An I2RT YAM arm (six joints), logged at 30 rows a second.
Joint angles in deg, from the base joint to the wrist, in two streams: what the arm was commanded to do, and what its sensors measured. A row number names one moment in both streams.
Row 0, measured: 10.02, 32.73, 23.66, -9.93, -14.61, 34.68
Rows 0 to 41, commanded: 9.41, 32.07, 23.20, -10.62, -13.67, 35.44; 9.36, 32.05, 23.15, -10.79, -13.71, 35.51; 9.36, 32.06, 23.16, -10.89, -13.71, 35.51; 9.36, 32.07, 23.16, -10.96, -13.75, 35.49; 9.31, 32.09, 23.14, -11.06, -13.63, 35.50; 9.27, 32.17, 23.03, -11.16, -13.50, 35.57; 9.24, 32.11, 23.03, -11.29, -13.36, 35.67; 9.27, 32.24, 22.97, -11.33, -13.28, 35.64; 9.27, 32.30, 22.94, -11.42, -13.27, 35.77; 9.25, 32.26, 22.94, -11.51, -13.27, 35.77; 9.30, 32.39, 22.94, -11.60, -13.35, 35.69; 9.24, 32.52, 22.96, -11.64, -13.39, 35.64; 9.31, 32.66, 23.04, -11.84, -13.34, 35.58; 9.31, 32.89, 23.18, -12.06, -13.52, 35.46; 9.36, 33.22, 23.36, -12.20, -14.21, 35.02; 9.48, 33.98, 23.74, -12.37, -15.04, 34.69; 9.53, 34.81, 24.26, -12.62, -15.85, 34.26; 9.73, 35.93, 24.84, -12.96, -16.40, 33.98; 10.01, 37.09, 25.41, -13.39, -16.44, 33.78; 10.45, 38.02, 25.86, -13.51, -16.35, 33.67; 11.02, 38.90, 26.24, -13.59, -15.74, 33.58; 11.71, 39.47, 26.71, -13.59, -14.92, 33.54; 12.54, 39.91, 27.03, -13.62, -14.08, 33.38; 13.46, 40.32, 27.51, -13.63, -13.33, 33.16; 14.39, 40.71, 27.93, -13.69, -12.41, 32.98; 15.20, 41.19, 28.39, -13.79, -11.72, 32.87; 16.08, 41.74, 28.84, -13.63, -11.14, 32.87; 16.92, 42.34, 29.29, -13.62, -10.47, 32.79; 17.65, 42.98, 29.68, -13.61, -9.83, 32.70; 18.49, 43.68, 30.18, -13.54, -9.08, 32.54; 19.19, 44.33, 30.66, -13.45, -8.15, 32.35; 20.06, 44.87, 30.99, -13.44, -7.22, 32.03; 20.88, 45.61, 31.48, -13.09, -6.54, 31.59; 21.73, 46.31, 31.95, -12.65, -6.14, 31.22; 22.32, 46.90, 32.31, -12.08, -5.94, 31.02; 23.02, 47.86, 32.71, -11.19, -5.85, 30.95; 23.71, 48.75, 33.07, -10.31, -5.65, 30.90; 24.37, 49.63, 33.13, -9.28, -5.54, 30.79; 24.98, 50.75, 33.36, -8.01, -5.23, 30.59; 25.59, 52.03, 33.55, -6.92, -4.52, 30.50; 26.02, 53.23, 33.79, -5.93, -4.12, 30.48; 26.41, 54.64, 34.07, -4.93, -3.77, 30.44
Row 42, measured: 25.41, 52.49, 32.10, -9.80, -6.22, 31.64
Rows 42 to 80, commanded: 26.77, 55.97, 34.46, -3.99, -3.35, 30.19; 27.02, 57.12, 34.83, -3.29, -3.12, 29.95; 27.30, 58.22, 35.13, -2.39, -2.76, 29.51; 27.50, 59.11, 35.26, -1.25, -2.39, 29.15; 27.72, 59.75, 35.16, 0.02, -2.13, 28.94; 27.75, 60.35, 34.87, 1.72, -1.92, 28.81; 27.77, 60.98, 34.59, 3.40, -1.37, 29.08; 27.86, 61.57, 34.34, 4.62, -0.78, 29.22; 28.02, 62.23, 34.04, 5.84, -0.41, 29.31; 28.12, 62.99, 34.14, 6.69, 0.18, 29.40; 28.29, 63.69, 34.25, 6.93, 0.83, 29.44; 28.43, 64.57, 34.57, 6.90, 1.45, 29.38; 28.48, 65.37, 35.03, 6.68, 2.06, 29.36; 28.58, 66.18, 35.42, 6.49, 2.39, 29.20; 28.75, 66.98, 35.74, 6.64, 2.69, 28.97; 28.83, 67.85, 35.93, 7.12, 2.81, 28.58; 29.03, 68.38, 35.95, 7.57, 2.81, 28.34; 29.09, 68.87, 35.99, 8.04, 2.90, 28.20; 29.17, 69.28, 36.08, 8.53, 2.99, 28.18; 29.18, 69.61, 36.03, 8.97, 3.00, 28.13; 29.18, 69.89, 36.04, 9.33, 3.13, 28.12; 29.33, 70.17, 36.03, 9.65, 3.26, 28.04; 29.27, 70.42, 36.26, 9.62, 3.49, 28.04; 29.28, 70.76, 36.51, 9.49, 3.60, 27.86; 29.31, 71.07, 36.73, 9.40, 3.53, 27.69; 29.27, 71.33, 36.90, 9.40, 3.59, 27.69; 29.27, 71.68, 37.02, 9.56, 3.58, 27.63; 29.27, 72.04, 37.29, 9.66, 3.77, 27.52; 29.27, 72.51, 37.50, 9.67, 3.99, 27.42; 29.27, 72.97, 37.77, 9.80, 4.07, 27.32; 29.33, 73.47, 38.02, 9.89, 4.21, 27.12; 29.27, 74.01, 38.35, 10.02, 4.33, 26.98; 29.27, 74.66, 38.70, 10.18, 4.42, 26.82; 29.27, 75.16, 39.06, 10.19, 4.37, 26.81; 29.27, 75.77, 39.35, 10.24, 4.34, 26.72; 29.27, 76.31, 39.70, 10.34, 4.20, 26.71; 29.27, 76.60, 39.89, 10.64, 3.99, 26.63; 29.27, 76.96, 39.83, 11.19, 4.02, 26.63; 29.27, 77.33, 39.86, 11.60, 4.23, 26.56
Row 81, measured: 28.93, 76.44, 38.15, 9.30, 3.27, 27.31
